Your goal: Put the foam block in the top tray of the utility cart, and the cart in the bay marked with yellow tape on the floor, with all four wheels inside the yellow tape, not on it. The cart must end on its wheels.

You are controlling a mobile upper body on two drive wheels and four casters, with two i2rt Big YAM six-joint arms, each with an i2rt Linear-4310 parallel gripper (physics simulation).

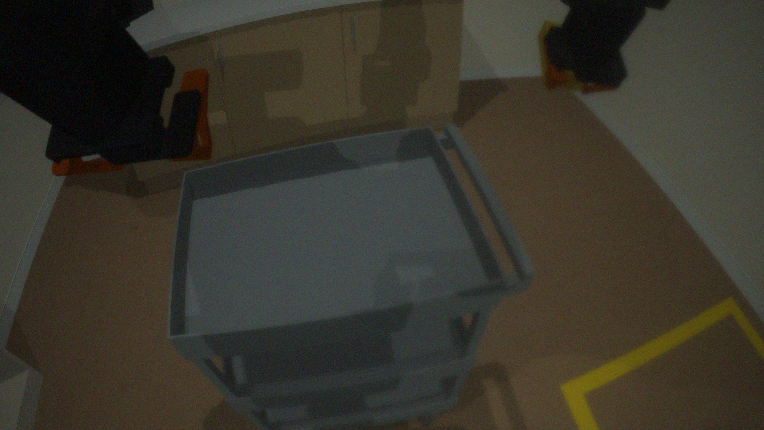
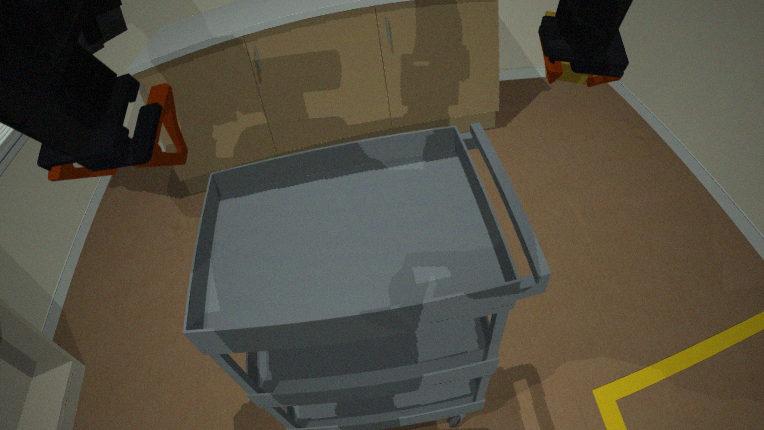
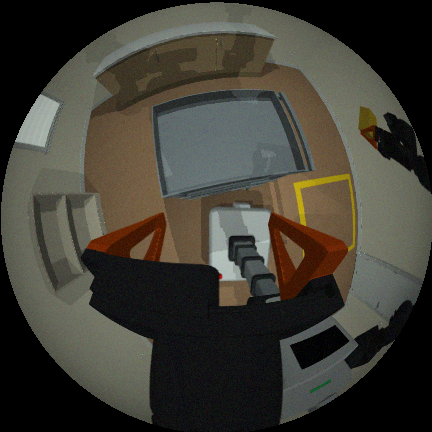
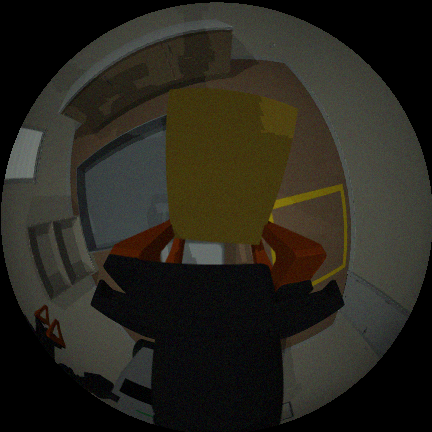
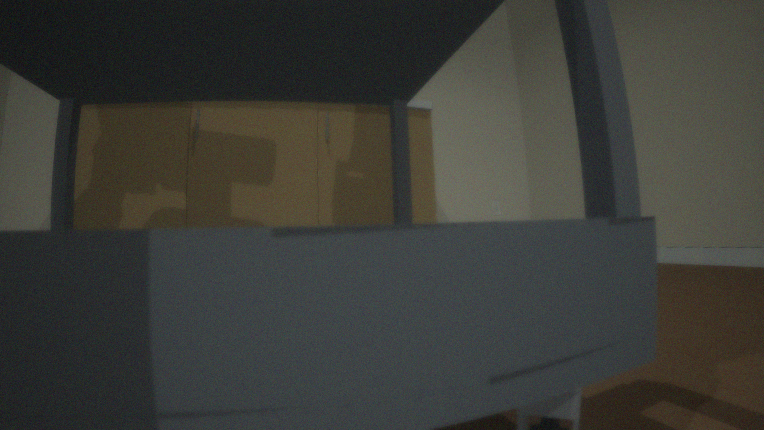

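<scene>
The grey utility cart (image 1: pixel 320 333) (image 2: pixel 320 333) (image 3: pixel 215 140) (image 4: pixel 125 200) (image 5: pixel 374 304) stands upright close in front of me, its handle on the right. The top tray holds no block. The yellow tape (image 1: pixel 641 357) (image 2: pixel 684 358) (image 3: pixel 322 180) (image 4: pixel 344 225) lies on the floor right of the cart, which is outside it. My right gripper (image 1: pixel 582 85) (image 2: pixel 580 79) (image 4: pixel 217 217) is shut on the yellow foam block (image 3: pixel 367 117) (image 4: pixel 225 165), raised beyond the cart's handle side. My left gripper (image 1: pixel 140 154) (image 2: pixel 122 160) (image 3: pixel 216 218) is open and empty, near the tray's left end.
A wooden cabinet (image 1: pixel 320 80) (image 2: pixel 347 85) (image 3: pixel 185 65) (image 5: pixel 256 170) with a pale top stands behind the cart. A pale shelf unit (image 3: pixel 70 235) (image 4: pixel 59 250) stands at the left. Walls run along both sides. My white base (image 3: pixel 220 225) is close to the cart's near side.
</scene>
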